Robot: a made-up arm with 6 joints. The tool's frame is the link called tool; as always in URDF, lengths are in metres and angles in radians. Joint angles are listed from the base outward. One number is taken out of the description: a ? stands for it. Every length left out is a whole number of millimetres.
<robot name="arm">
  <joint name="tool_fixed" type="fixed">
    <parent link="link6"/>
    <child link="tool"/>
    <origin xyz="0 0 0" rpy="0 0 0"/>
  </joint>
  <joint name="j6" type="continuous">
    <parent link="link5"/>
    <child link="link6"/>
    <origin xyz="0.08 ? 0" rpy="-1.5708 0 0"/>
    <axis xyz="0 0 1"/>
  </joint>
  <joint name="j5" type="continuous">
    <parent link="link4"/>
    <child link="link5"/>
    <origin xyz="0 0 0" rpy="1.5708 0 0"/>
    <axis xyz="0 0 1"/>
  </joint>
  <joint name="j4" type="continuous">
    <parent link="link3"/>
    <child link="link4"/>
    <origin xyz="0.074 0.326 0" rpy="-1.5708 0 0"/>
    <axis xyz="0 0 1"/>
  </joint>
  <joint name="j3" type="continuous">
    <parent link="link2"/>
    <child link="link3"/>
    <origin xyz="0.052 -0.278 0" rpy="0 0 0"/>
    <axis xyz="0 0 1"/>
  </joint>
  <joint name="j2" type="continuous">
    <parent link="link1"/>
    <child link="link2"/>
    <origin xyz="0 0 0" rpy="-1.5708 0 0"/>
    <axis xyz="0 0 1"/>
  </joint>
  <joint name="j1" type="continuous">
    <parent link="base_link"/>
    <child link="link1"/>
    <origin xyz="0 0 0.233" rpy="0 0 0"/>
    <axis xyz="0 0 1"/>
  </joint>
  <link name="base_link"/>
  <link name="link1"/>
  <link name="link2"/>
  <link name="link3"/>
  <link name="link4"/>
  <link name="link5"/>
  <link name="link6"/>
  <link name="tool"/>
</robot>
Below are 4 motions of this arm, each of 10 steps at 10 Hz.
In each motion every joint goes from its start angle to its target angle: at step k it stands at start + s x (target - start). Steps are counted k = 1, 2, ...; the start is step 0. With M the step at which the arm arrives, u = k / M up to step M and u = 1 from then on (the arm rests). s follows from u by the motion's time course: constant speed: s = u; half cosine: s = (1 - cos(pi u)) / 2; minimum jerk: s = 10 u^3 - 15 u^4 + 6 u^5.
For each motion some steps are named. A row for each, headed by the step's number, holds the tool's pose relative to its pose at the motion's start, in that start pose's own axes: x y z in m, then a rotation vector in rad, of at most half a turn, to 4 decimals.
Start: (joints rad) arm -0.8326 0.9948 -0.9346 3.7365 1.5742 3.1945
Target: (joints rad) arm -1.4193 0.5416 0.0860 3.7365 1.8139 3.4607
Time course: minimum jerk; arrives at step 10
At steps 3, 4, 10:
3: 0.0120 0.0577 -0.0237 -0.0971 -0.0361 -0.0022
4: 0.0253 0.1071 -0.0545 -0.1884 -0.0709 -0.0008
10: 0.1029 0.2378 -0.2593 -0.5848 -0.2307 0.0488

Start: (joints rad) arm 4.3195 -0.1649 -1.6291 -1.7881 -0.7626 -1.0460
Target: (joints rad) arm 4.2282 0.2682 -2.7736 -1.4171 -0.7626 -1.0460
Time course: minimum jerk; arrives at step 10
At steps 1, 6, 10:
1: -0.0024 0.0002 0.0001 -0.0014 -0.0064 -0.0018
6: -0.1443 0.0373 -0.0275 -0.1631 -0.4816 -0.1721
10: -0.1733 0.0678 -0.0622 -0.2753 -0.6772 -0.2713

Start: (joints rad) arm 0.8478 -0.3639 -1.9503 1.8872 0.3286 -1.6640
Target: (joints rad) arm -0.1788 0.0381 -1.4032 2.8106 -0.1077 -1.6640
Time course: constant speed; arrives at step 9
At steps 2, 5, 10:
2: -0.0881 0.0975 -0.0340 -0.3395 -0.1261 0.0977
5: -0.1748 0.2374 -0.1730 -0.9342 -0.1935 0.2553
10: -0.2126 0.3109 -0.4481 -1.7805 0.0051 0.5137

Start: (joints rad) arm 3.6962 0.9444 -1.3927 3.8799 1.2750 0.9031
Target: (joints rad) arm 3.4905 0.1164 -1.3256 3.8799 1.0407 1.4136
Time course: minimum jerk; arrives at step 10
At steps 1, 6, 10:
1: -0.0012 0.0033 0.0016 -0.0024 -0.0024 0.0085
6: -0.1489 0.2568 0.0660 -0.2575 -0.1354 0.6452
10: -0.2418 0.3622 0.0496 -0.4211 -0.1529 0.9169

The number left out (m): 0.102
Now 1 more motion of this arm.
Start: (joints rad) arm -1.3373 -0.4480 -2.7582 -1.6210 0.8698 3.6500
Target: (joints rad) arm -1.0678 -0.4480 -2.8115 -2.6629 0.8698 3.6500
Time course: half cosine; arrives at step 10
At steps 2, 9, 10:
2: 0.0010 -0.0051 0.0033 0.0531 -0.0271 -0.0439
9: 0.0143 -0.0446 0.0307 0.5451 -0.2482 -0.4621
10: 0.0148 -0.0454 0.0314 0.5587 -0.2536 -0.4742

